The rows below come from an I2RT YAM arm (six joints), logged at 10 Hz.
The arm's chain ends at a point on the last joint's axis. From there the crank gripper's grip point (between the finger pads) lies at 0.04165 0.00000 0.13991 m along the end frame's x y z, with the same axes.
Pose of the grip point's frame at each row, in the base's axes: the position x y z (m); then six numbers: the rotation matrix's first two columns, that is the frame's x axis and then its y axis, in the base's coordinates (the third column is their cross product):
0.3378 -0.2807 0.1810 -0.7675 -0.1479 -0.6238 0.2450 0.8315 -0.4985
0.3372 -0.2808 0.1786 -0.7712 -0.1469 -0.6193 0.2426 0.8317 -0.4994
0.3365 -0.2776 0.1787 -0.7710 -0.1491 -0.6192 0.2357 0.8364 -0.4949
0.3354 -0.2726 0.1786 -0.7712 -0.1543 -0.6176 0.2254 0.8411 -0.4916
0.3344 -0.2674 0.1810 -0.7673 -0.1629 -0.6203 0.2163 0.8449 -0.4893
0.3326 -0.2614 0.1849 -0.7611 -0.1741 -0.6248 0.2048 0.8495 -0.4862
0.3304 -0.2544 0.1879 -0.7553 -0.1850 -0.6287 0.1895 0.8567 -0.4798
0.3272 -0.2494 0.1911 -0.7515 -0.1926 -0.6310 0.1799 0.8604 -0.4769
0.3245 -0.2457 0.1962 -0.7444 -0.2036 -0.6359 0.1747 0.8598 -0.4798
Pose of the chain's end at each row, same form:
0.2869 -0.1996 0.2912 -0.7675 -0.1479 -0.6238 0.2450 0.8315 -0.4985
0.2870 -0.1998 0.2891 -0.7712 -0.1469 -0.6193 0.2426 0.8317 -0.4994
0.2858 -0.1976 0.2898 -0.7710 -0.1491 -0.6192 0.2357 0.8364 -0.4949
0.2842 -0.1937 0.2902 -0.7712 -0.1543 -0.6176 0.2254 0.8411 -0.4916
0.2819 -0.1893 0.2926 -0.7673 -0.1629 -0.6203 0.2163 0.8449 -0.4893
0.2782 -0.1845 0.2964 -0.7611 -0.1741 -0.6248 0.2048 0.8495 -0.4862
0.2741 -0.1793 0.2997 -0.7553 -0.1850 -0.6287 0.1895 0.8567 -0.4798
0.2697 -0.1754 0.3030 -0.7515 -0.1926 -0.6310 0.1799 0.8604 -0.4769
0.2653 -0.1717 0.3073 -0.7444 -0.2036 -0.6359 0.1747 0.8598 -0.4798

